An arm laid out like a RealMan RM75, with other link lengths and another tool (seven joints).
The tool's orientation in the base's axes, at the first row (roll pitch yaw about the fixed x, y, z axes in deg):
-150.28 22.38 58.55
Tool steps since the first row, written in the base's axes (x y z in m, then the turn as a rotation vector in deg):
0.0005 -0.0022 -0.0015 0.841 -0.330 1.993
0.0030 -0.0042 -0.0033 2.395 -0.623 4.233
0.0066 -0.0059 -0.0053 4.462 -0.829 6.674
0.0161 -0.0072 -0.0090 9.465 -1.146 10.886
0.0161 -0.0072 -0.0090 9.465 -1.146 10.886
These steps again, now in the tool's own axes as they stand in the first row. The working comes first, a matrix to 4 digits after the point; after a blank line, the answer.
The tool's axes in the first row as the columns of a matrix, in the base's axes (used below as rounded here):
0.4825 0.6424 -0.5955
0.7888 -0.6142 -0.0234
-0.3807 -0.4584 -0.8030

-0.0009 0.0024 0.0010 -0.613 -0.171 -2.093
-0.0006 0.0060 0.0010 -0.947 -0.019 -4.811
0.0005 0.0103 0.0005 -1.042 0.316 -7.997
0.0055 0.0189 -0.0022 -0.481 1.794 -14.351
0.0055 0.0189 -0.0022 -0.481 1.794 -14.351

